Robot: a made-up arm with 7 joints.
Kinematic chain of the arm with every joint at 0, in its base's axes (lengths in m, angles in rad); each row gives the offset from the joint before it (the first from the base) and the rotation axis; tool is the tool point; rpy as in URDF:
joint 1: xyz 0 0 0.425 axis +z
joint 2: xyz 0 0 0 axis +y
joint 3: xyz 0 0 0.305 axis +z
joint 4: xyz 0.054 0 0 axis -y
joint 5: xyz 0.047 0 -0.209 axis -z
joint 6: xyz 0 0 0 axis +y
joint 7: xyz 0.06 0 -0.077 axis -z
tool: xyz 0 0 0 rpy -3.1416 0 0
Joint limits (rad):
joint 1: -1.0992..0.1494
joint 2: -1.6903..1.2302
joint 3: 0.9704..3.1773
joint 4: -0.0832..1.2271
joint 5: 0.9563..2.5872
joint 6: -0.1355..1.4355
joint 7: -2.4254..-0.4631
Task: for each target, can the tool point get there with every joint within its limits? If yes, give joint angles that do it. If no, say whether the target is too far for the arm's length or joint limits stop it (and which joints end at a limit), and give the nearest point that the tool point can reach.
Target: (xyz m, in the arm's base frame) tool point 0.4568 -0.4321 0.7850
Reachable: no: too far | nearest point 0.3721 -0.1752 0.6225 | short by 0.316 m
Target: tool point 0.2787 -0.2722 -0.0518
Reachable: no: joint limits stop it (at a limit: joint 1, joint 2, joint 3, joint 6) | nearest point 0.3334 -0.1537 0.2726 | short by 0.350 m
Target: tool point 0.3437 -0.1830 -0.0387
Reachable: no: joint limits stop it (at a limit: joint 1, joint 2, joint 3, joint 6) | nearest point 0.3256 -0.1434 0.2704 | short by 0.312 m
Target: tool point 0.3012 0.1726 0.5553
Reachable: yes | joints -0.7054 0.4397 1.4713 0.9614 1.6511 0.4753 -1.1173
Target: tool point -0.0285 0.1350 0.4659
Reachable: yes | joints -0.8004 0.2267 2.8031 0.1675 1.9195 0.3452 -1.1285
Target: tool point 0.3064 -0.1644 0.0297
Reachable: no: joint limits stop it (at a limit: joint 1, joint 2, joint 3, joint 6) | nearest point 0.3109 -0.1293 0.2682 | short by 0.241 m
